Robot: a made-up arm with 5 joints.
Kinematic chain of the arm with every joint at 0, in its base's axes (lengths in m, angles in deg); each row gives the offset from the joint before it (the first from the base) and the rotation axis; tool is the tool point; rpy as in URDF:
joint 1: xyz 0.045 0 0.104 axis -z
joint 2: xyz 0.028 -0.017 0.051 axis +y
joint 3: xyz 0.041 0 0.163 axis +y
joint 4: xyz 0.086 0 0.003 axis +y
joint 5: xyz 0.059 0.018 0 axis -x
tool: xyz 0 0 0 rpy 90 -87.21 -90
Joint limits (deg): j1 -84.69..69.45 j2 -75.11..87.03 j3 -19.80..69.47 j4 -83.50..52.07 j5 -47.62..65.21
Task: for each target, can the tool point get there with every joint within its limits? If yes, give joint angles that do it. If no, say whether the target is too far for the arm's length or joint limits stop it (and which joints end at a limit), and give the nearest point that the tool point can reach.
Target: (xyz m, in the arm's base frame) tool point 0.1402 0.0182 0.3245
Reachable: yes | joints -10.23 -40.15 28.62 13.11 -18.74
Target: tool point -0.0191 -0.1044 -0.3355
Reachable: no: too far | nearest point 0.1010 -0.1465 -0.0180 | short by 0.342 m
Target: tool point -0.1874 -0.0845 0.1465
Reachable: no: joint limits stop it (at a limit: joint 2, joint 3, joint 4) | nearest point -0.1320 -0.0644 0.3236 | short by 0.187 m
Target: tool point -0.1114 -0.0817 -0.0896
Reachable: no: joint limits stop it (at a limit: joint 1, joint 2) | nearest point 0.0817 -0.0949 0.0097 | short by 0.217 m
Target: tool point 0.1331 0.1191 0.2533
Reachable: yes | joints -53.12 -15.73 38.89 17.73 26.07
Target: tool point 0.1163 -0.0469 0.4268
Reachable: yes | joints 34.03 -26.43 -11.51 -24.61 -30.79
